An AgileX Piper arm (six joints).
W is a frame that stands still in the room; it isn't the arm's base.
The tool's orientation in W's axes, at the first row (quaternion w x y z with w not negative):
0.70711 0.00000 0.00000 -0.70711
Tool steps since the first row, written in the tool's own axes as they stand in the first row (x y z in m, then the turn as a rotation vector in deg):
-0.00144 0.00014 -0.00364 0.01 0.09 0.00
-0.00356 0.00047 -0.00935 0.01 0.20 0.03
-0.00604 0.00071 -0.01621 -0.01 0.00 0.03
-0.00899 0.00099 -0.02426 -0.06 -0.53 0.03
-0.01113 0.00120 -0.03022 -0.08 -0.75 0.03
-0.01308 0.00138 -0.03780 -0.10 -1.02 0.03
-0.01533 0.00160 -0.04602 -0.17 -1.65 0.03
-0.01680 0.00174 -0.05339 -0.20 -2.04 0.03
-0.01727 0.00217 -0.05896 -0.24 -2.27 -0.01
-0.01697 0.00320 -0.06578 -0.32 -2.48 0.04
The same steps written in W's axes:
0.00014 0.00144 -0.00364 0.09 -0.01 0.00
0.00047 0.00356 -0.00935 0.20 -0.01 0.03
0.00071 0.00604 -0.01621 0.00 0.01 0.03
0.00099 0.00899 -0.02426 -0.53 0.06 0.03
0.00120 0.01113 -0.03022 -0.75 0.08 0.03
0.00138 0.01308 -0.03780 -1.02 0.10 0.03
0.00160 0.01533 -0.04602 -1.65 0.17 0.03
0.00174 0.01680 -0.05339 -2.04 0.20 0.03
0.00217 0.01727 -0.05896 -2.27 0.24 -0.01
0.00320 0.01697 -0.06578 -2.48 0.32 0.04

